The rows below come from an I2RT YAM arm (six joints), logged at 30 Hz.
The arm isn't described. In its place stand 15 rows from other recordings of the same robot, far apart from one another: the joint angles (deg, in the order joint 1, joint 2, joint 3, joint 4, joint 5, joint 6), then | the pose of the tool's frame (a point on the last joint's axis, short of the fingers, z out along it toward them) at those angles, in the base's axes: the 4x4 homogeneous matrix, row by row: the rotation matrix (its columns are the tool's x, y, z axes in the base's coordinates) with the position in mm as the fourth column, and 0 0 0 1 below.
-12.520 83.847 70.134 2.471 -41.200 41.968 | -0.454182, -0.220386, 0.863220, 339.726; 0.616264, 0.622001, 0.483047, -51.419; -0.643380, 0.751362, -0.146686, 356.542; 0, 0, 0, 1
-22.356 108.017 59.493 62.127 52.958 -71.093 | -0.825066, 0.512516, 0.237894, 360.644; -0.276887, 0.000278, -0.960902, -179.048; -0.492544, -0.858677, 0.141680, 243.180; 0, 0, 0, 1
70.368 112.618 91.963 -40.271 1.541 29.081 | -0.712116, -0.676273, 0.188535, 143.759; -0.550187, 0.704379, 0.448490, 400.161; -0.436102, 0.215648, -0.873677, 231.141; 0, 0, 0, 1
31.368 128.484 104.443 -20.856 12.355 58.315 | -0.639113, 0.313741, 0.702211, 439.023; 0.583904, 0.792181, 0.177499, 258.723; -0.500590, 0.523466, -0.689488, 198.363; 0, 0, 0, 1
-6.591 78.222 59.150 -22.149 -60.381 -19.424 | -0.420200, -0.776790, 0.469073, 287.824; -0.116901, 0.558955, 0.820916, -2.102; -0.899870, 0.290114, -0.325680, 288.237; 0, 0, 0, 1
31.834 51.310 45.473 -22.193 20.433 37.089 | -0.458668, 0.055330, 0.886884, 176.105; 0.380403, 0.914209, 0.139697, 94.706; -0.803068, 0.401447, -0.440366, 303.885; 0, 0, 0, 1
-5.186 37.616 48.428 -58.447 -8.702 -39.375 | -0.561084, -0.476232, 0.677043, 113.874; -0.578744, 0.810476, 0.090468, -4.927; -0.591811, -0.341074, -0.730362, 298.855; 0, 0, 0, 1
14.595 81.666 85.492 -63.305 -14.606 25.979 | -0.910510, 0.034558, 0.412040, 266.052; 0.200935, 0.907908, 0.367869, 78.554; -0.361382, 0.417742, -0.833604, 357.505; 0, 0, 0, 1
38.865 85.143 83.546 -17.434 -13.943 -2.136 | -0.224409, -0.795276, 0.563184, 264.677; -0.227307, 0.604700, 0.763328, 224.318; -0.947614, 0.043282, -0.316472, 394.306; 0, 0, 0, 1
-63.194 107.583 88.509 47.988 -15.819 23.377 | 0.498176, 0.602954, 0.623111, 209.643; -0.139452, 0.764995, -0.628757, -393.395; -0.855789, 0.226338, 0.465185, 394.148; 0, 0, 0, 1
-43.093 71.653 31.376 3.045 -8.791 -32.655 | -0.688348, 0.255224, 0.678997, 185.939; -0.086233, 0.900627, -0.425952, -166.506; -0.720236, -0.351756, -0.597936, 185.410; 0, 0, 0, 1
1.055 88.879 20.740 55.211 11.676 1.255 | -0.219710, 0.184039, 0.958049, 267.938; 0.017407, 0.982628, -0.184769, -2.271; -0.975410, -0.023919, -0.219097, 148.055; 0, 0, 0, 1
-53.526 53.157 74.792 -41.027 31.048 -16.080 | -0.460576, 0.885188, 0.065667, 83.849; 0.223840, 0.187420, -0.956436, -144.309; -0.858933, -0.425812, -0.284461, 436.181; 0, 0, 0, 1
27.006 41.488 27.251 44.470 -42.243 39.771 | -0.201296, -0.943117, 0.264595, 132.731; 0.428954, 0.157972, 0.889406, 94.510; -0.880613, 0.292533, 0.372754, 336.825; 0, 0, 0, 1
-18.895 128.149 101.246 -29.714 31.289 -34.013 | -0.960891, 0.011580, 0.276683, 453.979; -0.176357, 0.744734, -0.643638, -174.930; -0.213509, -0.667261, -0.713566, 176.568; 0, 0, 0, 1
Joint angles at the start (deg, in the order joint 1, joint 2, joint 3, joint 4, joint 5, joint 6):
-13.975, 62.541, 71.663, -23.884, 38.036, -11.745
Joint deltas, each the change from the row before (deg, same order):
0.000, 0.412, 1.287, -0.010, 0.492, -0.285
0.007, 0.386, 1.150, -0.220, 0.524, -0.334
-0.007, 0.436, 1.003, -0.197, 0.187, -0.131
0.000, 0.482, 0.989, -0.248, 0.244, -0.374
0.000, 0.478, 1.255, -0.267, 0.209, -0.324
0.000, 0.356, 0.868, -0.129, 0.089, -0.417
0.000, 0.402, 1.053, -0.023, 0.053, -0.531
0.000, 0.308, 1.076, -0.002, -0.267, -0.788
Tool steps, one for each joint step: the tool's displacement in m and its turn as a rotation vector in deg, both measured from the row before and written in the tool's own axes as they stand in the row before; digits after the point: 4 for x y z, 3 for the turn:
-0.0055, -0.0021, -0.0008, 0.621, -0.563, 0.251
-0.0045, -0.0017, -0.0006, 0.595, -0.306, 0.006
-0.0038, -0.0010, 0.0000, 0.251, -0.238, 0.104
-0.0035, -0.0007, 0.0003, 0.282, -0.142, -0.210
-0.0047, -0.0015, -0.0003, 0.292, -0.336, 0.001
-0.0033, -0.0009, -0.0001, 0.155, -0.266, -0.172
-0.0043, -0.0013, -0.0002, 0.167, -0.456, -0.129
-0.0045, -0.0016, -0.0008, -0.111, -0.638, -0.299

